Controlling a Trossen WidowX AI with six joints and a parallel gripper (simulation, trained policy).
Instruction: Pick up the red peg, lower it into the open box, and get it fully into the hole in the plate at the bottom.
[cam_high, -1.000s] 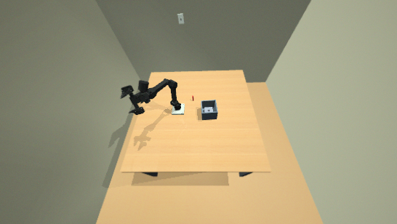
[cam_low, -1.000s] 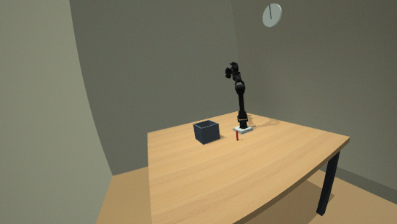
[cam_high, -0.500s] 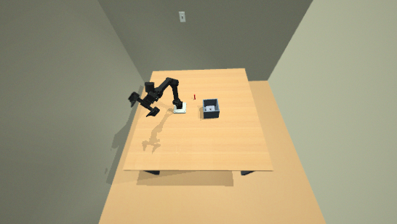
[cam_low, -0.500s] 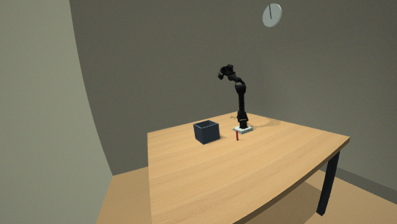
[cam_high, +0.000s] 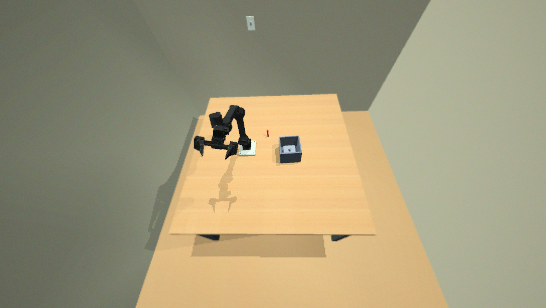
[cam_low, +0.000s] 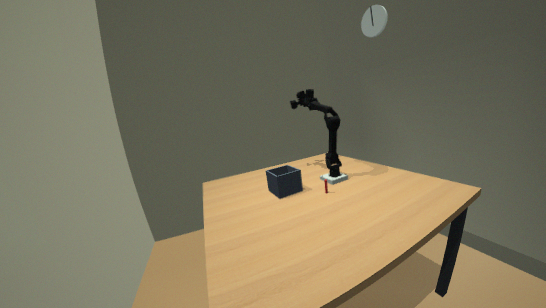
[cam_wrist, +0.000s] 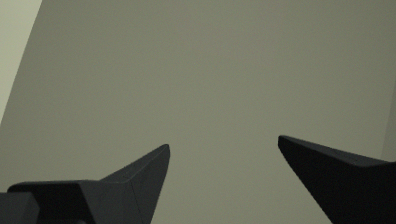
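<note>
Right now the red peg is 230 mm ahead of my gripper tip, 540 mm to the left of it and 540 mm below it. The rest, counted from my gripper tip: pale plate (380 mm ahead, 340 mm to the left, 540 mm below).
</note>
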